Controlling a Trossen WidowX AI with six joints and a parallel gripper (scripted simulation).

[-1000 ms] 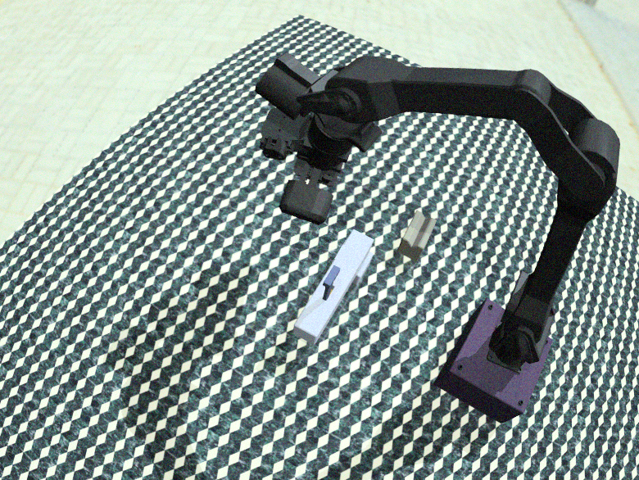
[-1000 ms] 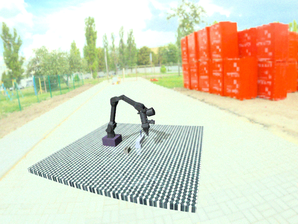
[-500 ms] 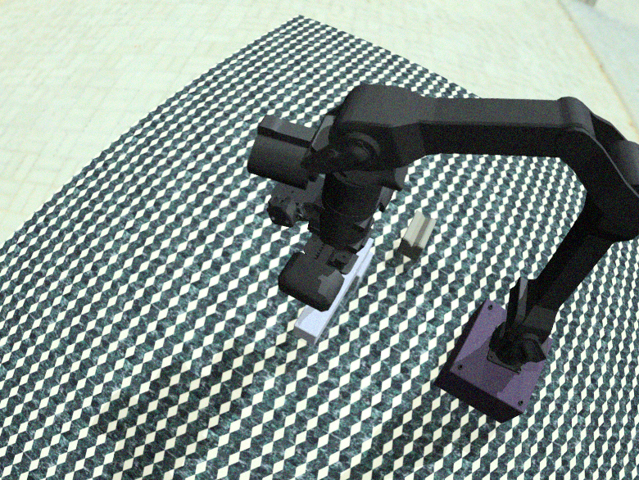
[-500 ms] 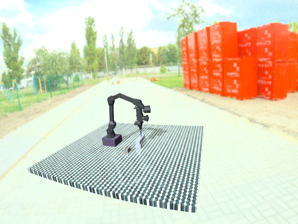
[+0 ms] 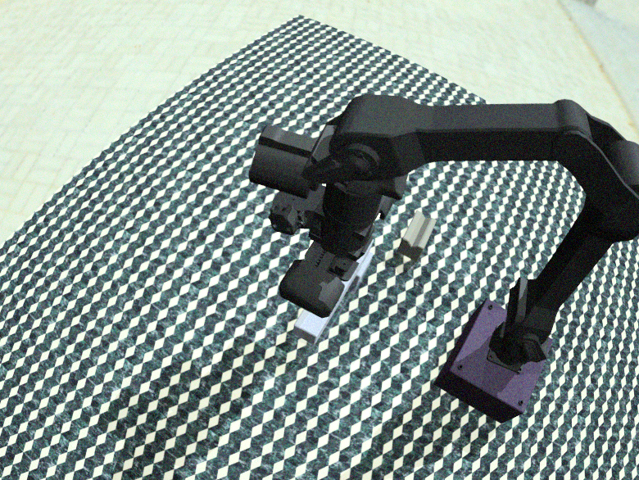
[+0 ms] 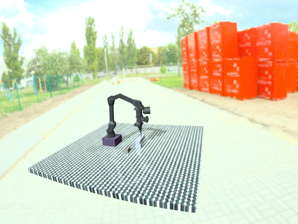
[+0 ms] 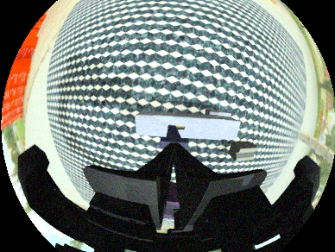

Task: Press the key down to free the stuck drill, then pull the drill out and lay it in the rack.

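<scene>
Right now my gripper tip is 3 cm above the key. Also, from my gripper tip: cream drill: 8 cm below, 5 cm to the right; then grey rack: 20 cm to the right, 11 cm below, 8 cm behind; then housing: 8 cm below, 3 cm to the right.
</scene>
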